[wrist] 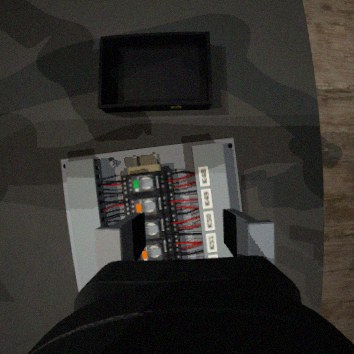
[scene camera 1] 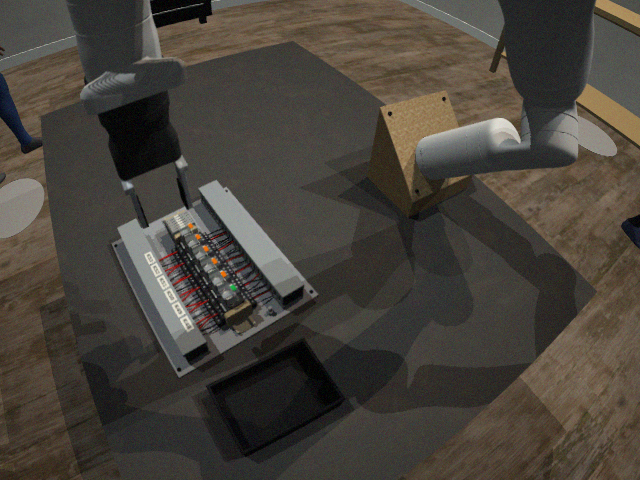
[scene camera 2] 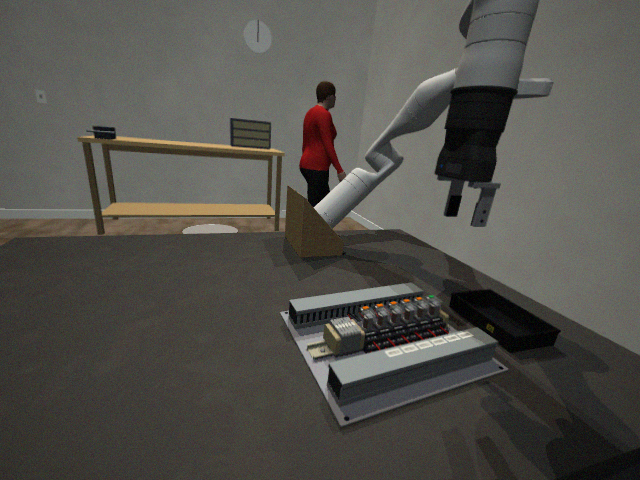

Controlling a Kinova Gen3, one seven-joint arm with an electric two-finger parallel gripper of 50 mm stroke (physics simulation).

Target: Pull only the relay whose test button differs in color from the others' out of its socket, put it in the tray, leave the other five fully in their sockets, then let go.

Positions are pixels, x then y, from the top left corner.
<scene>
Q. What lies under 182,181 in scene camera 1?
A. The gripper.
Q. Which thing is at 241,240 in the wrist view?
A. The gripper.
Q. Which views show the gripper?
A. The wrist view, scene camera 1 and scene camera 2: all of them.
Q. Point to a panel plate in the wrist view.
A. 178,157
</scene>
